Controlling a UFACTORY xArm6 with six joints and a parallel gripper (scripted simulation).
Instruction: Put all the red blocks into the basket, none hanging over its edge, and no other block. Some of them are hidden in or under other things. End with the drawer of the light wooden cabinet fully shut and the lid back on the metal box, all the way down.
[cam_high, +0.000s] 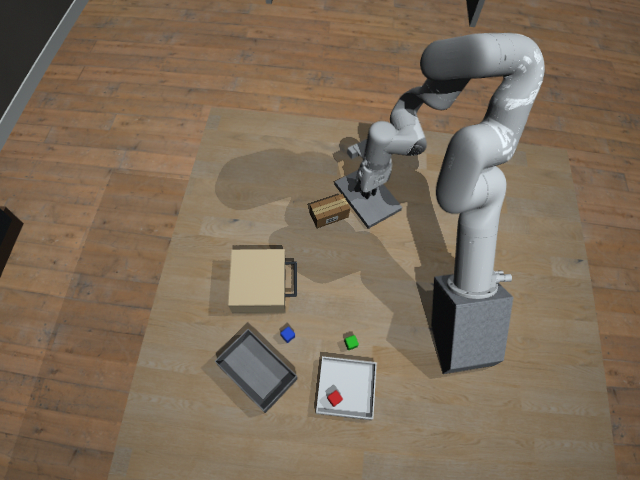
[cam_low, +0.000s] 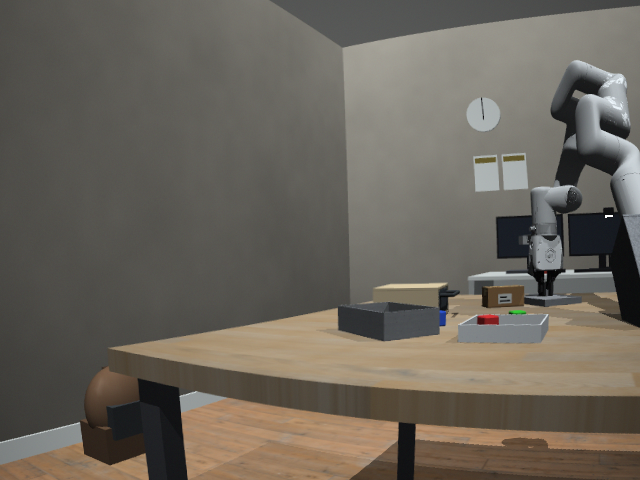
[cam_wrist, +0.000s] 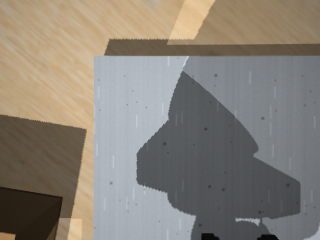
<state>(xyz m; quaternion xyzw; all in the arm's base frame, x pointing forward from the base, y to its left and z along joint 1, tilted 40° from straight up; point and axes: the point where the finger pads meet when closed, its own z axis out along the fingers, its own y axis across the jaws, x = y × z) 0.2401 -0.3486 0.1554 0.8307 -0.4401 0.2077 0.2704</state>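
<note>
The grey metal box is 55 cm to the left of my hand, 32 cm ahead of it and 1 cm below it. The rest, counted from my hand: brown cardboard box 12 cm ahead, 7 cm to the left; grey lid 3 cm below; drawer 31 cm to the left, 31 cm ahead.
</note>
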